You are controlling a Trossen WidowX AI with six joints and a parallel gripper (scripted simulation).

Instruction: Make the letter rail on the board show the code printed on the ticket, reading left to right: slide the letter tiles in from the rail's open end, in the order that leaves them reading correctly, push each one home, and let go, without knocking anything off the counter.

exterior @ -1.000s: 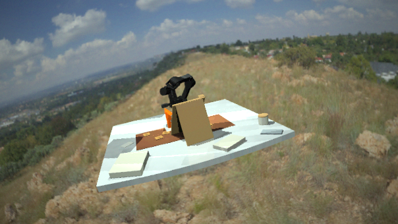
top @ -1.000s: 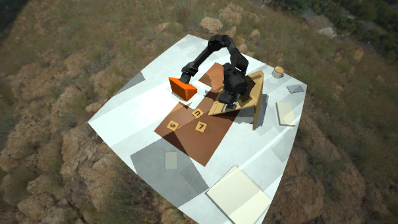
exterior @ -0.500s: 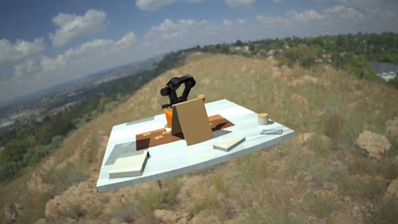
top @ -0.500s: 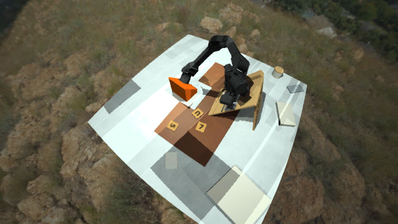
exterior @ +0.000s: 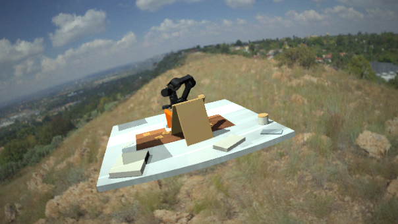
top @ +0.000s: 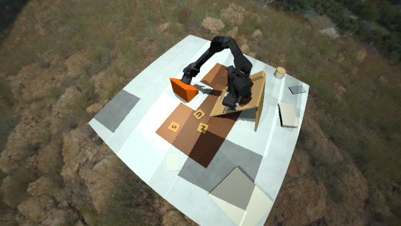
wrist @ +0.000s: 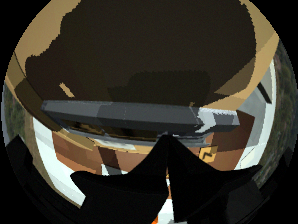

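My gripper tip is 80 mm past the ticket, 60 mm to the right of it and 90 mm above it. Round my gripper tip: cream block (310 mm ahead, 290 mm to the left, 150 mm below); then brown mat (170 mm behind, 160 mm below); then pale card (40 mm behind, 450 mm to the right, 160 mm below).
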